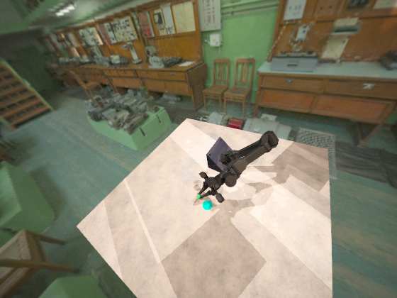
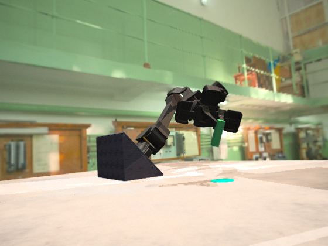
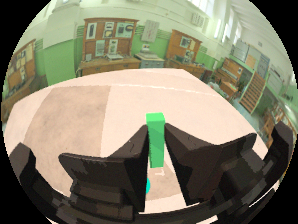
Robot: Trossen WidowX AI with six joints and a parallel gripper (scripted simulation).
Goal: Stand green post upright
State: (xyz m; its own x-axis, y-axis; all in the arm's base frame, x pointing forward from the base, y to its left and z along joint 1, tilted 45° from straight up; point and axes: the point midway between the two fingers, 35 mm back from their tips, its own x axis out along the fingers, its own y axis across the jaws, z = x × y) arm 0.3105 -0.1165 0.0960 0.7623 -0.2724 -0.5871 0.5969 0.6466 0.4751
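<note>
The cyan circle lies 140 mm below my gripper tip, 30 mm to the left of it and 20 mm behind it. Also, from my gripper tip: green post: 20 mm below, 10 mm behind.
</note>
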